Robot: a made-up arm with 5 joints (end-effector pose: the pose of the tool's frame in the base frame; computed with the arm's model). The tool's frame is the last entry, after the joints.
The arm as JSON. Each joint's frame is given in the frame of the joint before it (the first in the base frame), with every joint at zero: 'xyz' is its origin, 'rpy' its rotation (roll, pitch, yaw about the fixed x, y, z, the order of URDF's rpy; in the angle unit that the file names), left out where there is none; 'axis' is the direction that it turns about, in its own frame. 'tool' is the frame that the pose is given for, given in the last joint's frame.
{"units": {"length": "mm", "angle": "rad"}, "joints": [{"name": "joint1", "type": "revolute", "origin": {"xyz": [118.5, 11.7, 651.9], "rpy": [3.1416, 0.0, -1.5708]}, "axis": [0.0, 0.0, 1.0]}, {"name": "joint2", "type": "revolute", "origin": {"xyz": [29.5, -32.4, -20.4], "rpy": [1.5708, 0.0, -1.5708]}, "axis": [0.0, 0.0, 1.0]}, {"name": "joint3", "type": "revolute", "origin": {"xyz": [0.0, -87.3, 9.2], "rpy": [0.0, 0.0, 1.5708]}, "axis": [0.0, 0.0, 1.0]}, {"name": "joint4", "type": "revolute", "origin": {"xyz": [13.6, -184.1, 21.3]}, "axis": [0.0, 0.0, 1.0]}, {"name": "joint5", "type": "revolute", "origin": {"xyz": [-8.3, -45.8, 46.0], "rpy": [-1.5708, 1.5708, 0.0]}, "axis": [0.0, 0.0, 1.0]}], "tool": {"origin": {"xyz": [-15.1, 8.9, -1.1], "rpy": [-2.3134, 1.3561, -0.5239]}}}
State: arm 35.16 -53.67 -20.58 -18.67 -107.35
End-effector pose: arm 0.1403 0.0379 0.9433 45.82 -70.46 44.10
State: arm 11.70 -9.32 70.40 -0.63 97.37
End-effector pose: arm 0.2388 0.0418 0.5461 -98.93 46.85 36.33
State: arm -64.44 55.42 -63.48 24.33 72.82
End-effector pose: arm 0.2079 0.3375 0.7177 -83.37 -36.46 49.68
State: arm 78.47 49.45 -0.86 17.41 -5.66
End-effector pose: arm 0.2277 -0.2175 0.5467 40.50 69.66 -70.88
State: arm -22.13 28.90 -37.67 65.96 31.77
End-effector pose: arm 0.3635 0.1810 0.7282 -57.55 48.97 30.12
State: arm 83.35 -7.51 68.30 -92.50 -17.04
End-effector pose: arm 0.1917 -0.1083 0.6342 -11.36 -24.02 -89.23
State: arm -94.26 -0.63 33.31 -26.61 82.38
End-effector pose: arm 0.0441 0.2319 0.6383 -71.96 -72.15 61.65
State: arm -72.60 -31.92 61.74 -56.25 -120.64
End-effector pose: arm 0.1403 0.1870 0.6789 95.48 64.68 75.09
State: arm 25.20 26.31 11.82 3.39 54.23
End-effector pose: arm 0.3656 -0.0349 0.5960 -58.12 52.46 -9.35
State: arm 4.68 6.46 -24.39 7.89 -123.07
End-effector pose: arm 0.3851 0.0213 0.8268 109.21 3.08 8.39
